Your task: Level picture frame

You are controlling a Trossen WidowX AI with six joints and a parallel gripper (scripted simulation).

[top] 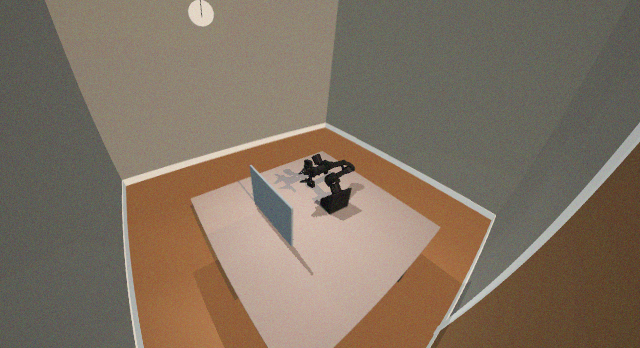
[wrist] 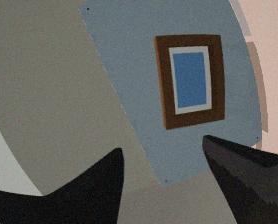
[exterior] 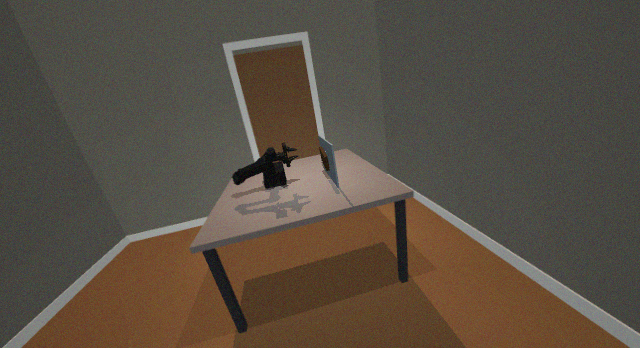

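My gripper tip is 200 mm short of the picture frame, 90 mm above it and 20 mm to the right of it. The rest, counted from my gripper tip: wall panel 210 mm ahead, 100 mm below, 30 mm to the left.
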